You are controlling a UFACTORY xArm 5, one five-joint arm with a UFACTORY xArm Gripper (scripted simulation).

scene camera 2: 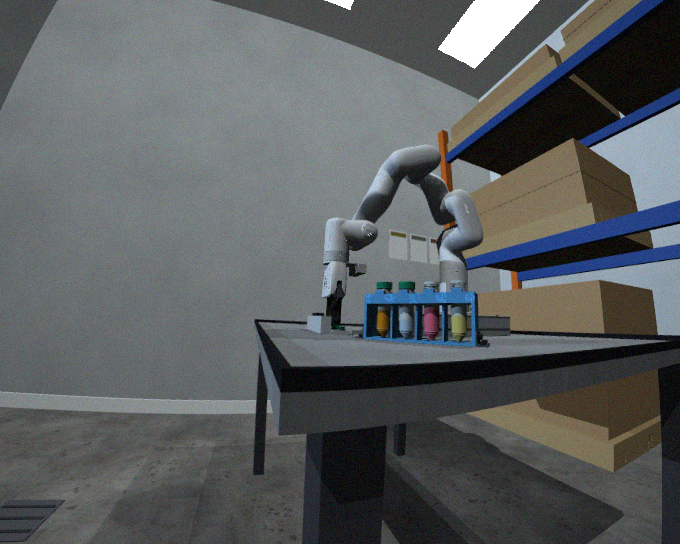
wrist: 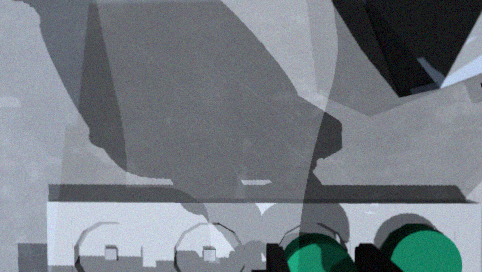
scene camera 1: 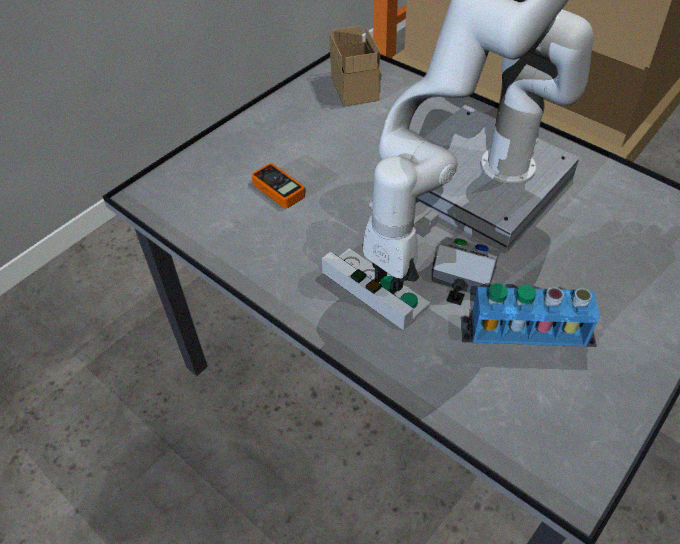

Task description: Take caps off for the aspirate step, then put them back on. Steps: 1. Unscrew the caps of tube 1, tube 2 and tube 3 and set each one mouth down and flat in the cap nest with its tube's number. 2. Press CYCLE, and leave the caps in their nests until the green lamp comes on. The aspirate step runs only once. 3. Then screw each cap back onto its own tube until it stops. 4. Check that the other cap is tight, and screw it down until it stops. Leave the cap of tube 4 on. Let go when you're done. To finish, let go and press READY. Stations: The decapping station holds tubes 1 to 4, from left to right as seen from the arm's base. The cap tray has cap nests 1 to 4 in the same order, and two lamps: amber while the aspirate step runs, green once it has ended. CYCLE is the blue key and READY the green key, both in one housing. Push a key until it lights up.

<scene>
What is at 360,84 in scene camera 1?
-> A cardboard box.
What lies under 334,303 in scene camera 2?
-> My gripper.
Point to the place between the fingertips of my gripper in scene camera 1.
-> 388,284
</scene>
